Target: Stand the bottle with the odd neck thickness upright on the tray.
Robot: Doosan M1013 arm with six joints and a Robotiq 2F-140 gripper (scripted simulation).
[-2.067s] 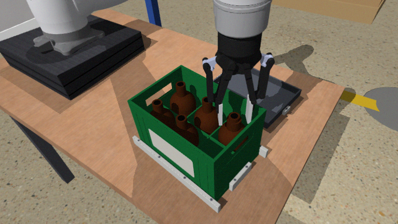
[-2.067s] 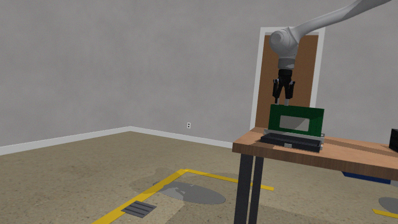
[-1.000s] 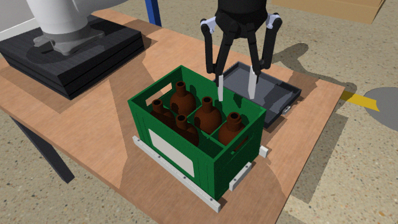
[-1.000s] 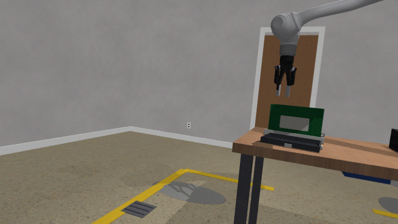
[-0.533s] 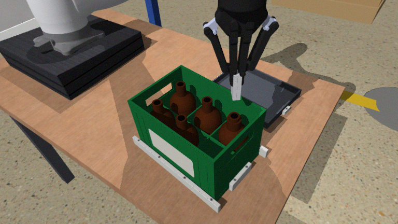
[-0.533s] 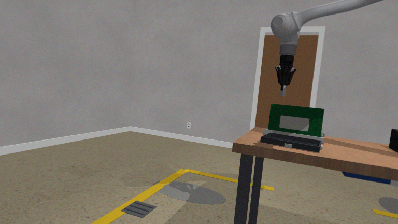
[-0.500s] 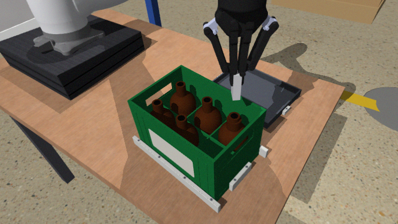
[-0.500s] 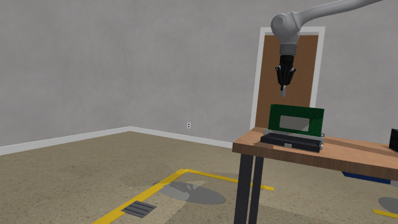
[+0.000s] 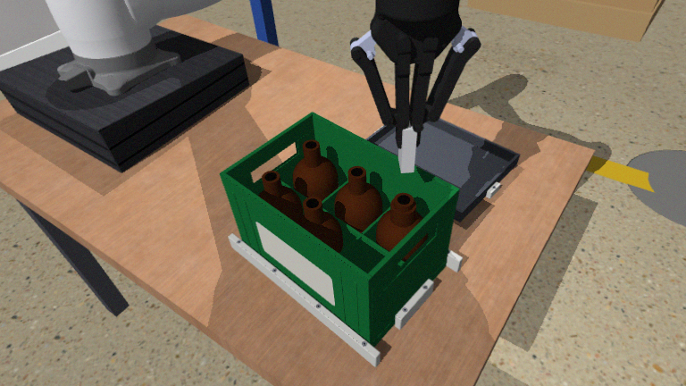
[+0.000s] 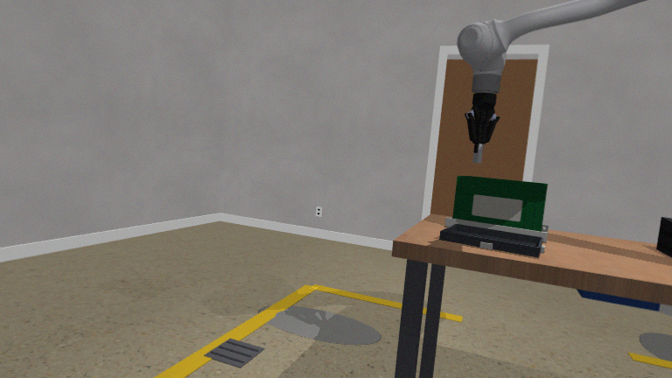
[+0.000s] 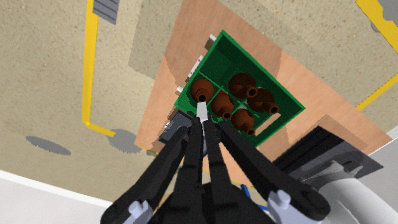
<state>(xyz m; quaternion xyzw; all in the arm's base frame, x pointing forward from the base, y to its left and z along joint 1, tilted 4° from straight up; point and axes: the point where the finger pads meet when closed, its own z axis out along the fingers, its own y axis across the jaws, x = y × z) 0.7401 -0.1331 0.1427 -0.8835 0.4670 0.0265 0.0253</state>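
The crate lies 17 cm below my hand, 9 cm behind it and 2 cm to the right of it. Also, from my hand: grey tray (26 cm to the left, 25 cm below, 6 cm behind).
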